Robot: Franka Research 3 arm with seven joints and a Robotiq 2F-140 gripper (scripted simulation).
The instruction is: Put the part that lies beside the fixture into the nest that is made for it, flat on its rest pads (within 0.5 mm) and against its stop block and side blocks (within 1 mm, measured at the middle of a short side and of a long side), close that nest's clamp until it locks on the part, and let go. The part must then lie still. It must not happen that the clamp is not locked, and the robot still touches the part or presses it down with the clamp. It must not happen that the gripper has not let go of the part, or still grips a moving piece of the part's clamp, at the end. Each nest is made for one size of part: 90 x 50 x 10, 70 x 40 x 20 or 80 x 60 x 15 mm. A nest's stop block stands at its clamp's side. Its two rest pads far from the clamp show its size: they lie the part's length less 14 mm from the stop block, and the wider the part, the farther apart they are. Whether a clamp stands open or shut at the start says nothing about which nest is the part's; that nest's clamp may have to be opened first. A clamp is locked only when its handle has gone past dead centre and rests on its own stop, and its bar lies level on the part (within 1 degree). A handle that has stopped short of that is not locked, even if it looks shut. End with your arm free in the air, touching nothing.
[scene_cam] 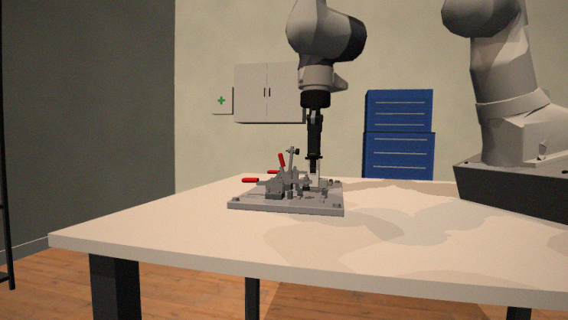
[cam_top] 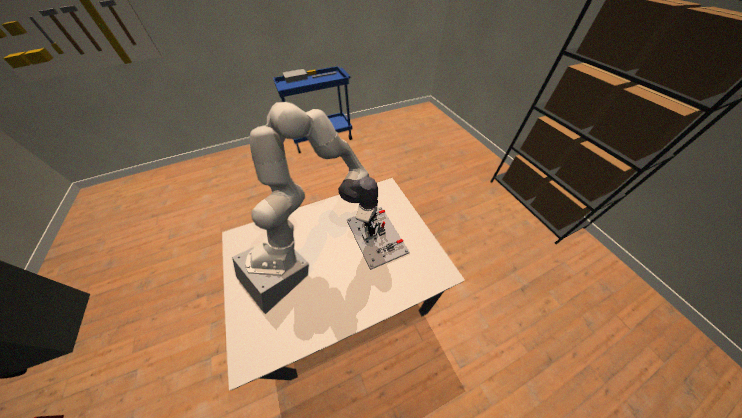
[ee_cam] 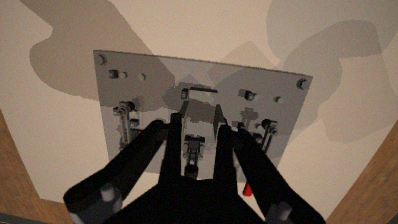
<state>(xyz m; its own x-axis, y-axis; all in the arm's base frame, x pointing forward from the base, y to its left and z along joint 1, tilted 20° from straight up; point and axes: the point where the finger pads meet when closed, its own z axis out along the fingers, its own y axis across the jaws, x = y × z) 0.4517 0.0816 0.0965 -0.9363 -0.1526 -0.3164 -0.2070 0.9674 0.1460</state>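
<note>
My gripper is now 30 mm above the grey block part. From my hand the other things lie so: grey fixture plate (60 mm below, 40 mm ahead).
</note>
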